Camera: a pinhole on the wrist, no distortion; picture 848 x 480 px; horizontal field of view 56.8 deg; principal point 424.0 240.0 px. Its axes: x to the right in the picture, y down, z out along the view. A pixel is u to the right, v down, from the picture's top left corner.
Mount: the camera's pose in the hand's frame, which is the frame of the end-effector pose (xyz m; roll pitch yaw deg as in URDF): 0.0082 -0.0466 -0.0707 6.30 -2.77 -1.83
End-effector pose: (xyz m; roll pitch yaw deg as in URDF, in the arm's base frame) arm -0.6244 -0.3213 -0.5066 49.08 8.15 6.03
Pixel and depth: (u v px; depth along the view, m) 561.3 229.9 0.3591
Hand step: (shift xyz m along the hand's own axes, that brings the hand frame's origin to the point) 0.0523 -0.0920 0.2883
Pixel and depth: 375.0 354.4 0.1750
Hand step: -0.0111 -0.0398 0.1053
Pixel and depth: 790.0 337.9 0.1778
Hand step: 0.0825 -0.0464 0.1123
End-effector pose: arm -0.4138 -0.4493 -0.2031 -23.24 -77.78 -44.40
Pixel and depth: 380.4 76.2 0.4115
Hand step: -0.0381 -0.1758 0.3273
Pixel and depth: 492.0 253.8 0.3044
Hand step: 0.0190 -0.0750 0.2334
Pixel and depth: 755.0 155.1 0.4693
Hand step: 0.1804 -0.1542 0.3992
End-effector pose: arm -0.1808 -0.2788 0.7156 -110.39 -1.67 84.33
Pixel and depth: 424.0 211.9 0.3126
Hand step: -0.0082 -0.0915 0.2384
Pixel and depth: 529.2 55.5 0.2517
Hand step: 0.0274 -0.1337 0.1743
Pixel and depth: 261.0 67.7 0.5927
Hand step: -0.1488 -0.2362 0.4975
